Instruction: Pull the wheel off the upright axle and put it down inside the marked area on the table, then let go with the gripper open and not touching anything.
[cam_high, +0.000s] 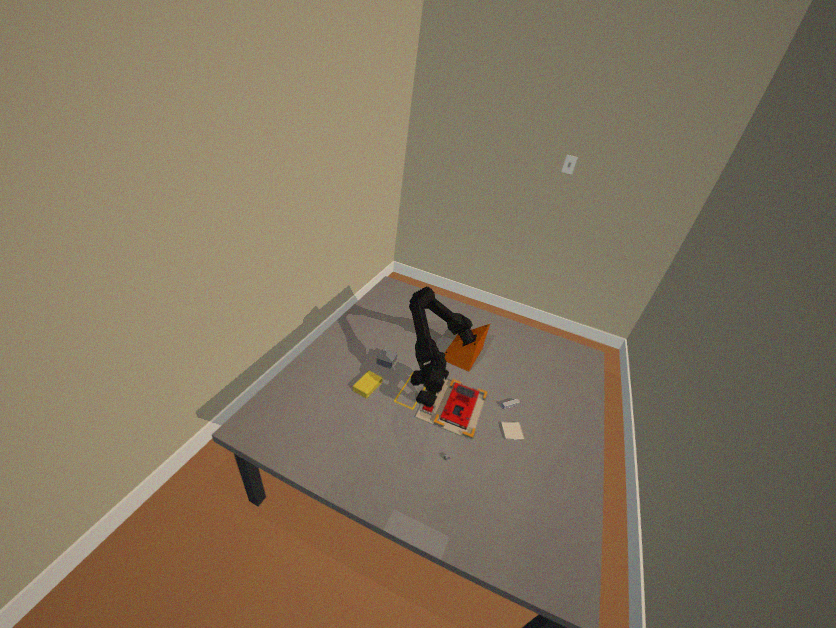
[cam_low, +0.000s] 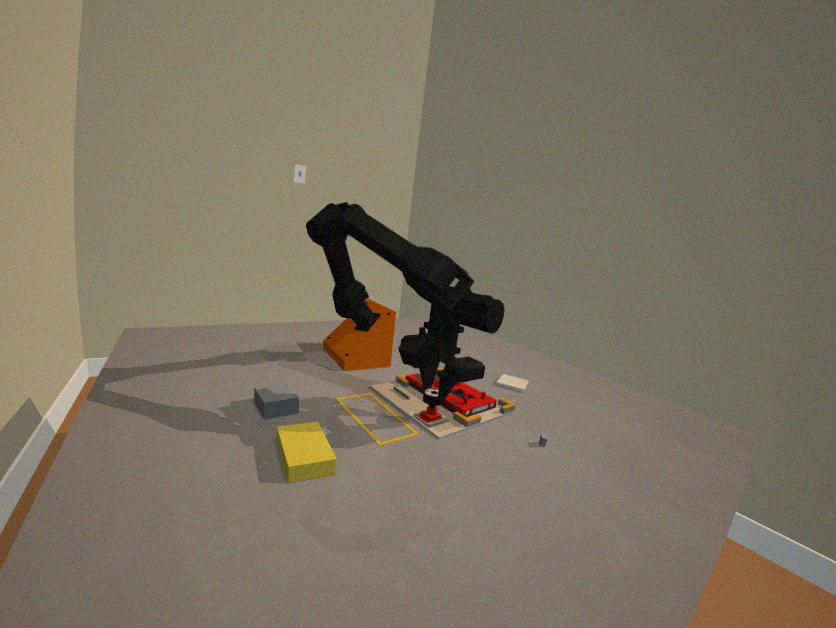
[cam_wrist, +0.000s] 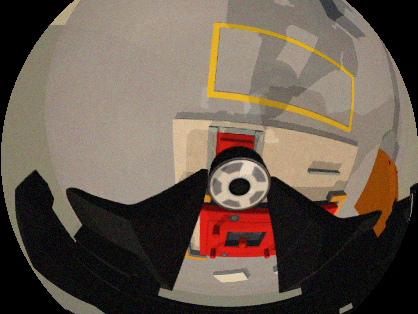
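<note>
My gripper tip is 20 mm above the upright axle. The rest, counted from my gripper tip: wheel: right at my gripper tip; then yellow block: 260 mm to the right, 40 mm below, 10 mm behind; then grey block: 240 mm to the right, 180 mm behind, 40 mm below.
</note>
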